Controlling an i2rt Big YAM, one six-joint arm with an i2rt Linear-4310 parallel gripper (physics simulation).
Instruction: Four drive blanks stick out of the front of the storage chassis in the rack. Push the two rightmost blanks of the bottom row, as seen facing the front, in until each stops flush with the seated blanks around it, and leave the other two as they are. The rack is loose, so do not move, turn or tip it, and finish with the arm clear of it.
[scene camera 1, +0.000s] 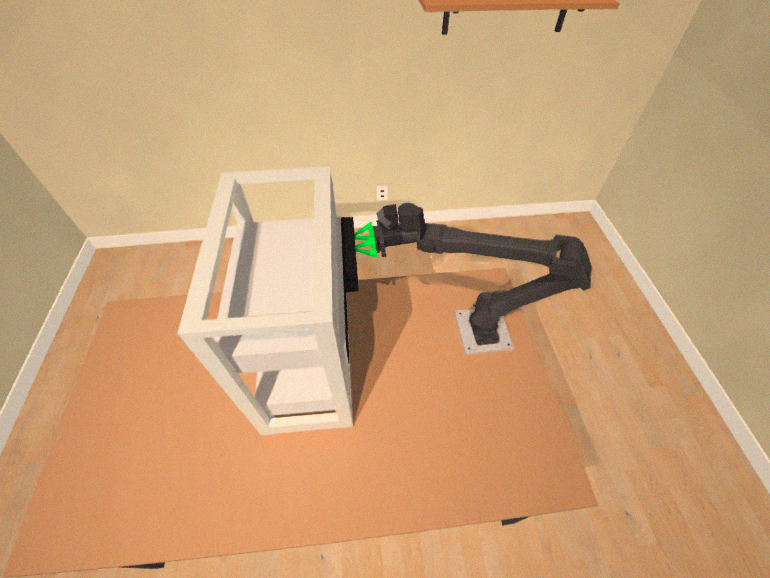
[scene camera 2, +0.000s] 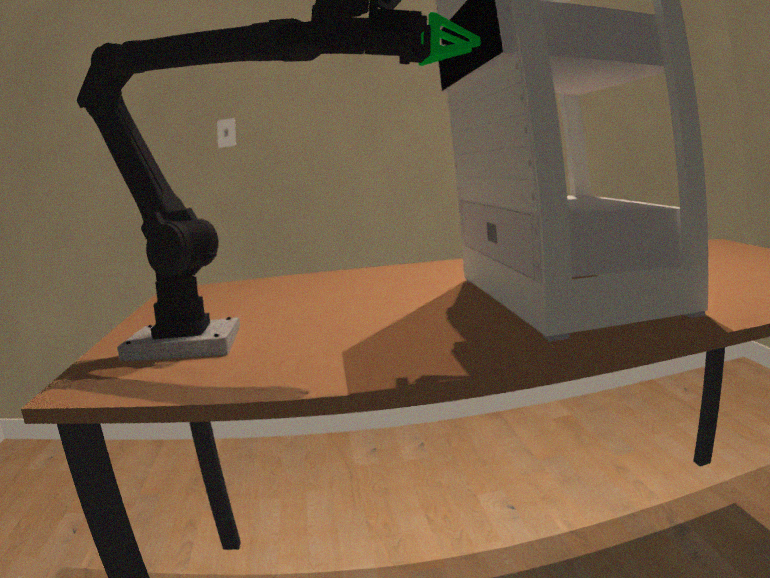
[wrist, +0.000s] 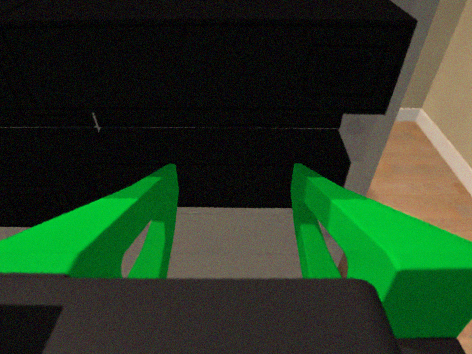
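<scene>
The white rack stands upright on the table. The black storage chassis protrudes from its front, high up. In the wrist view it shows as an upper black face and a lower black band, with a thin pale line between them. Individual drive blanks cannot be told apart in the dark. My gripper is partly open and empty. Its green fingertips are at the chassis front, over the lower band in the wrist view, toward its right end. Whether they touch it cannot be told.
The brown table carries the rack and the arm's base plate. Pale panels lie below the chassis. A wall stands close behind the arm, and a wall shelf hangs high up.
</scene>
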